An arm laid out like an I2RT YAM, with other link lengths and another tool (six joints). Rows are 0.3 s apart.
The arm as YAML. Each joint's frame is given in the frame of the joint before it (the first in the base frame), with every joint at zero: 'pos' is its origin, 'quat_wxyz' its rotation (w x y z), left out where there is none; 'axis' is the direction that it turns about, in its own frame. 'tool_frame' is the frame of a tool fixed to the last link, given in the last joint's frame.
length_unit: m
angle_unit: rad
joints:
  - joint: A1
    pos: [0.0, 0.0, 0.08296]
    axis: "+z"
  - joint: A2
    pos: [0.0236, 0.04, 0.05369]
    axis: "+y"
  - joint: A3
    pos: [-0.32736, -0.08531, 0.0]
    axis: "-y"
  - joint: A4
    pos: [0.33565, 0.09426, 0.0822]
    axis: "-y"
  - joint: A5
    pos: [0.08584, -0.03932, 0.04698]
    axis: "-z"
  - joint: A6
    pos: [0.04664, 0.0, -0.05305]
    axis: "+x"
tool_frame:
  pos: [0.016, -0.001, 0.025]
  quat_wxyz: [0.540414, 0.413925, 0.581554, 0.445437]
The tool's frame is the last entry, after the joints.
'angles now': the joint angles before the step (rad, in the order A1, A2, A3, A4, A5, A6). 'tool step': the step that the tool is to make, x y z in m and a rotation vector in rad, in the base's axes. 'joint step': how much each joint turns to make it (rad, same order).
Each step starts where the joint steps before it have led.
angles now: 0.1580 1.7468 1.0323 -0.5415 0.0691 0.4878
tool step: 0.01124 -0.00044 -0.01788 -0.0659 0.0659 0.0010
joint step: 0.0015 0.0815 0.0520 -0.0446 0.0527 -0.0145
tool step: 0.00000 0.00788 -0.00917 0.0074 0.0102 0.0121
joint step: 0.0161 0.0202 -0.0024 0.0131 -0.0078 0.0061
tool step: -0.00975 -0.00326 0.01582 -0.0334 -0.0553 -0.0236
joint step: 0.0039 -0.0639 -0.0394 0.0219 0.0482 0.0160
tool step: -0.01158 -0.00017 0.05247 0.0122 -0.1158 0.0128
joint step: 0.0046 -0.1398 -0.0169 -0.0050 0.0057 -0.0109
